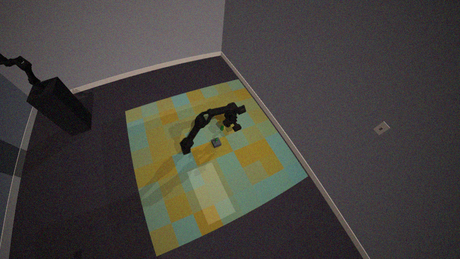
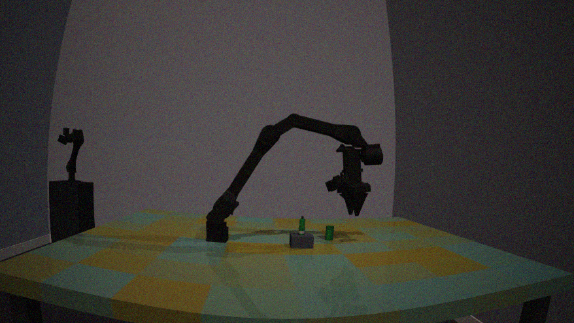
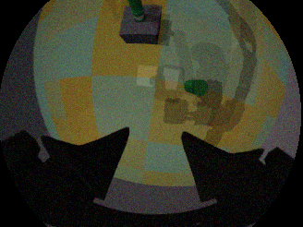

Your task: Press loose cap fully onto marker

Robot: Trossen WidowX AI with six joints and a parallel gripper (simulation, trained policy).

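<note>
My gripper tip is 6 cm past the green cap, 6 cm to the right of it and 7 cm above it. Round my gripper tip: green marker 17 cm behind, 5 cm to the right, 2 cm below; then grey holder block 17 cm behind, 5 cm to the right, 7 cm below.
</note>
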